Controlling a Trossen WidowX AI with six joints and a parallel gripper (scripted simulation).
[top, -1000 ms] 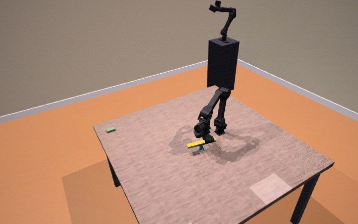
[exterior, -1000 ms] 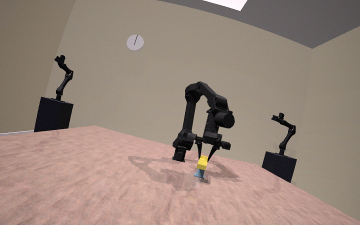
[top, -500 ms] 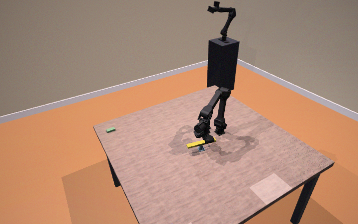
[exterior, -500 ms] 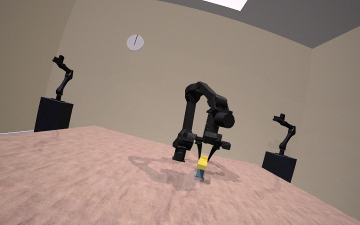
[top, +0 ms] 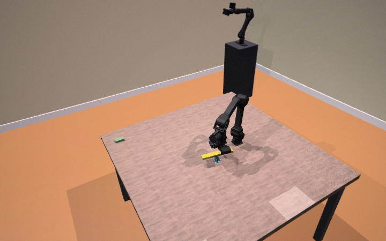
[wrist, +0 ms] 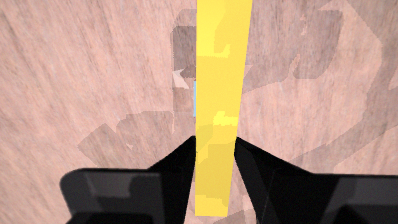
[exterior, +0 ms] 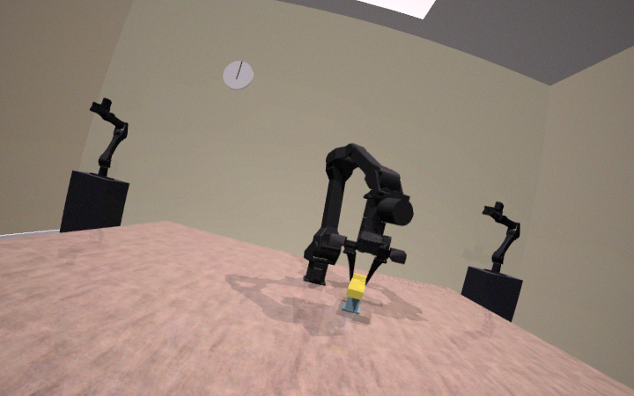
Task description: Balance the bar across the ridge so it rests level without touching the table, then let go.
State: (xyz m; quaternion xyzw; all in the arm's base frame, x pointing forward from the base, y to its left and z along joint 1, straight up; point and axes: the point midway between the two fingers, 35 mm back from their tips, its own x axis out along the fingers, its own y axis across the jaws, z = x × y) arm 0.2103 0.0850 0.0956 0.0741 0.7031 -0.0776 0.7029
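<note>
Right now my gripper tip is 3 cm short of the bar and 1 cm to the left of it. Round my gripper tip: green block: 58 cm to the right, 53 cm ahead, 5 cm below.
</note>
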